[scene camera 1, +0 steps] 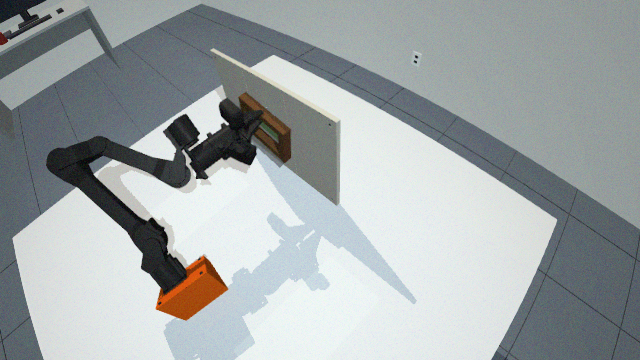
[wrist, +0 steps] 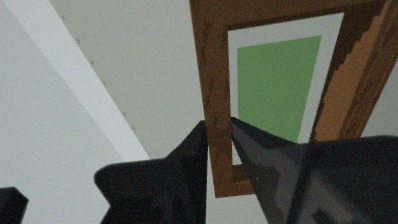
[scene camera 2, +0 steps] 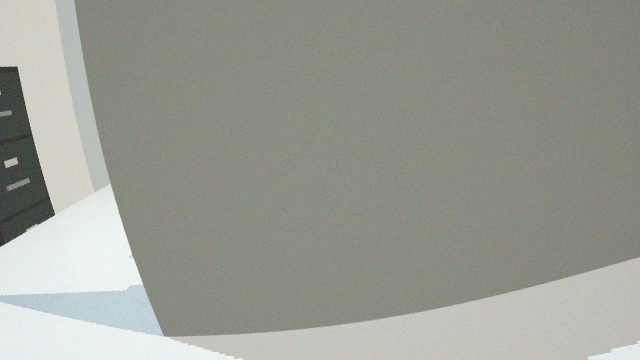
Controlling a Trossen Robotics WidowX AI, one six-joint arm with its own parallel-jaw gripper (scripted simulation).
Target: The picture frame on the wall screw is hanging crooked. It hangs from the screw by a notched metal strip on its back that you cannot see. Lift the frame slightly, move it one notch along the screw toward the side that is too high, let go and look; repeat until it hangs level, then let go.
Labels:
my gripper: scene camera 1; wrist
same spot on my gripper: [scene camera 1: 252,121] = [wrist: 191,144]

